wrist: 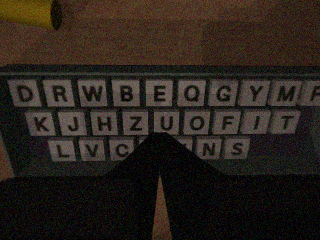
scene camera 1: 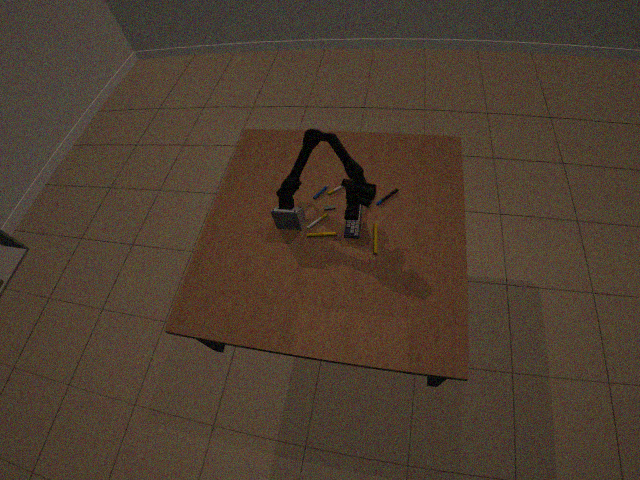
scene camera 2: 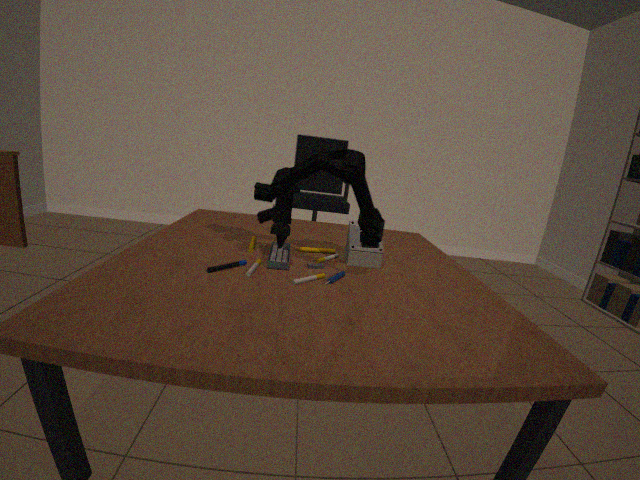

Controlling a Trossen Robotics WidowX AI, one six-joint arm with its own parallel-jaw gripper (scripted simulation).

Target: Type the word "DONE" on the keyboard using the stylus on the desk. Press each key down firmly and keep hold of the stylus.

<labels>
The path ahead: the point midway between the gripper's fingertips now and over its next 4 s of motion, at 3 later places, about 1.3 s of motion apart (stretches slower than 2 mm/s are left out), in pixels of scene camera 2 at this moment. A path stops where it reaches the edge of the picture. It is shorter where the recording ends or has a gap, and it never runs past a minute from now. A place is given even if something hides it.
My gripper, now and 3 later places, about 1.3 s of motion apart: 279, 248; 289, 244; 290, 236; 326, 261
</labels>
